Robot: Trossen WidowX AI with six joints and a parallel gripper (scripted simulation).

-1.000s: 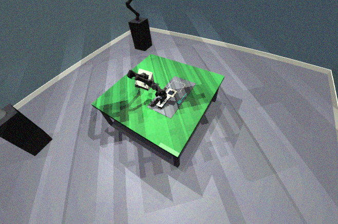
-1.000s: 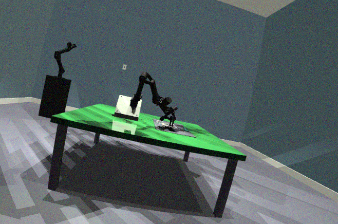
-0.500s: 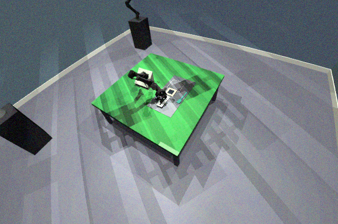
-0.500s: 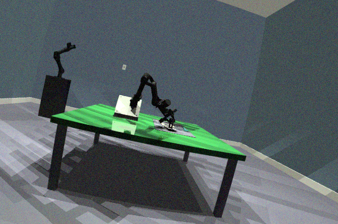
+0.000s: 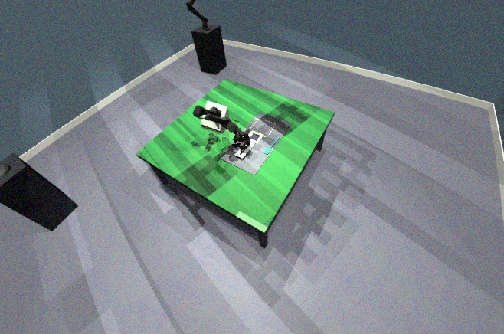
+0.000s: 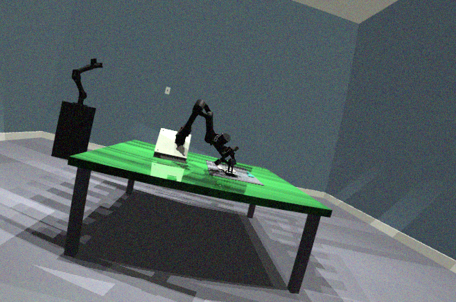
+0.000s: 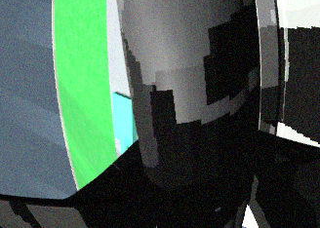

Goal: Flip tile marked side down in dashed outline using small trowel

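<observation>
My gripper tip is 120 mm to the right of the grey mat, 80 mm above it and 10 mm short of it. From my gripper tip the other things lie so: small trowel 30 mm behind, 10 mm below; thin teal strip 150 mm ahead, 90 mm to the left, 50 mm below; tile 130 mm to the left, 50 mm below, 20 mm behind.
</observation>
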